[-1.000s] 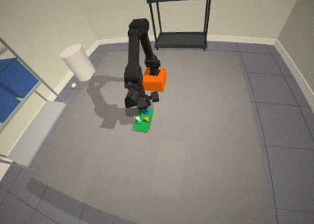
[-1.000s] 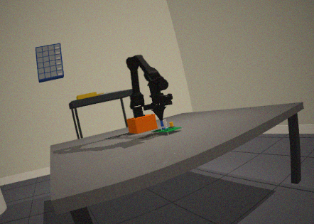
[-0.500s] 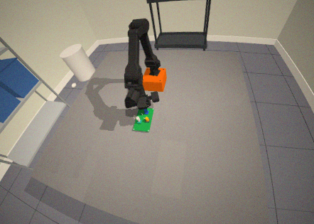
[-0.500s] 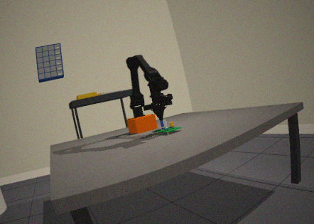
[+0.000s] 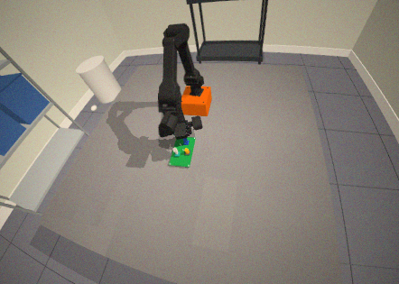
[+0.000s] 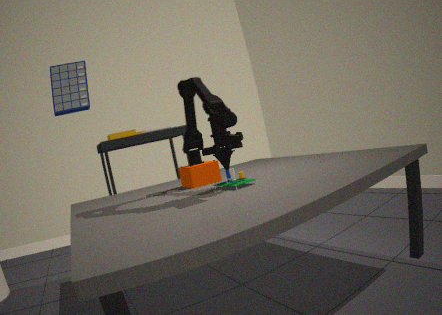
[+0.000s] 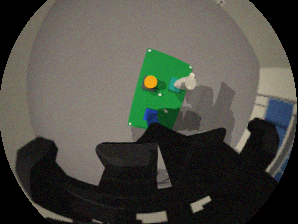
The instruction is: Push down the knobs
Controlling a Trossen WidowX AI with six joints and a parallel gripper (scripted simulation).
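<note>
The blue knob lies 10 mm below my gripper tip. From my gripper tip the other things lie so: white knob (80 mm ahead, 10 mm to the right, 10 mm below).
</note>
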